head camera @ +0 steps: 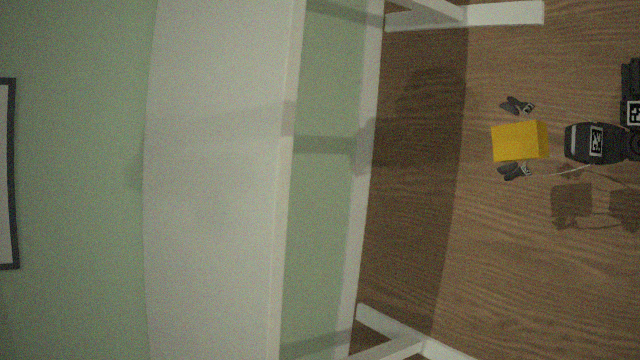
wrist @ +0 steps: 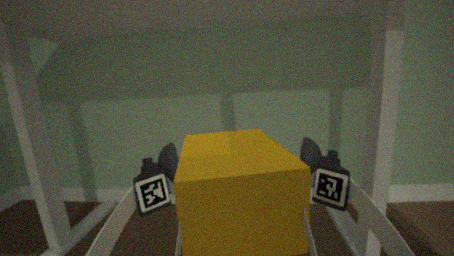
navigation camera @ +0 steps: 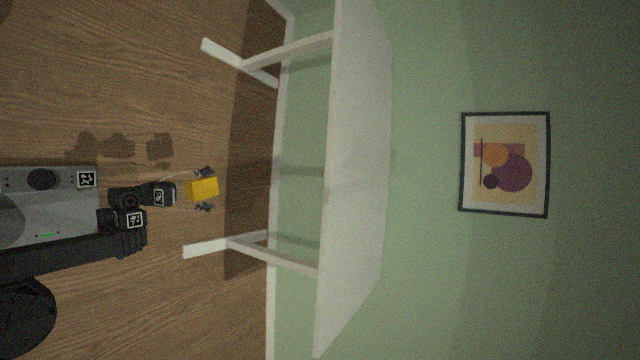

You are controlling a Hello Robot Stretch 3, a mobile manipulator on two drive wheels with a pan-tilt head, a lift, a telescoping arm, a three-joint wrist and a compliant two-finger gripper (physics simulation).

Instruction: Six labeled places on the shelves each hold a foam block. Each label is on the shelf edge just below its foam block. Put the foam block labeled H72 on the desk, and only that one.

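A yellow foam block is held between the two fingertips of my gripper, which is shut on it. No label shows on the block. The white desk stands against the green wall. In the head and navigation views the gripper and block are in front of the desk's near edge, over the floor. In the wrist view the underside of the desk top shows above the block, with a leg at each side, so the gripper is lower than the desk top. The shelves and their labels do not show.
White desk legs with feet reach out over the wooden floor on both sides of the gripper. A framed picture hangs on the wall above the desk. My arm and base show at the left of the navigation view.
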